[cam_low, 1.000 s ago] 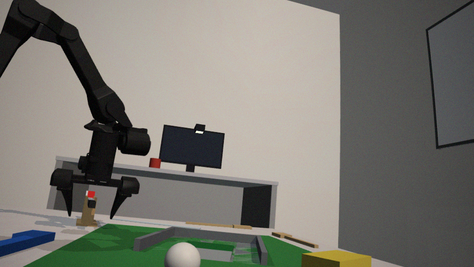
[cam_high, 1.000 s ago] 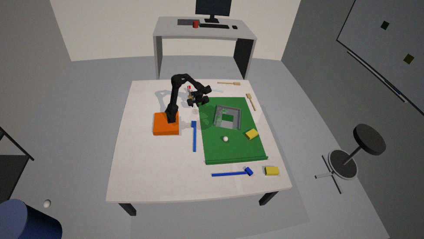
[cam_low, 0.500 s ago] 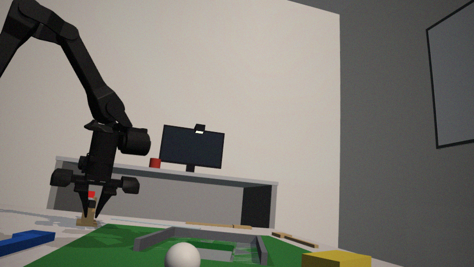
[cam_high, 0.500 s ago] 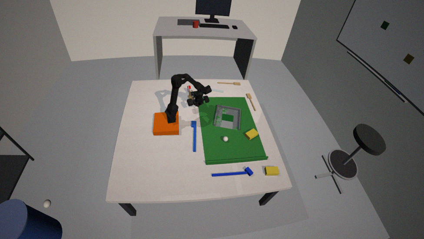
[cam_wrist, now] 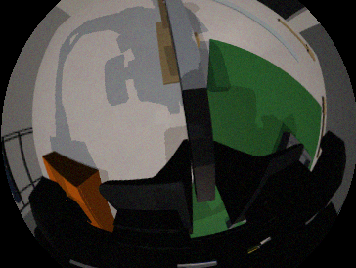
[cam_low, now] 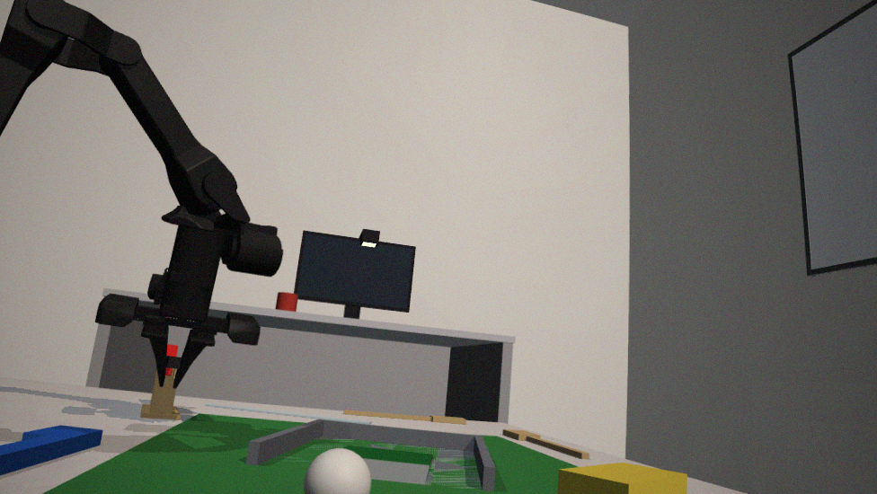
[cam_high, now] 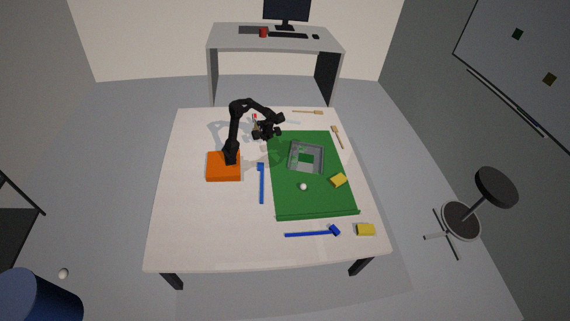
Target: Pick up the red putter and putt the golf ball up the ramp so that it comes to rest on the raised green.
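The red putter is 20 mm behind my gripper tip, 110 mm to the left of it and 20 mm above it. From my gripper tip the other things lie so: white golf ball: 140 mm ahead, 400 mm to the right, 20 mm below; green mat: 220 mm ahead, 250 mm to the right, 50 mm below; tan stand: 10 mm behind, 130 mm to the left, 20 mm below.
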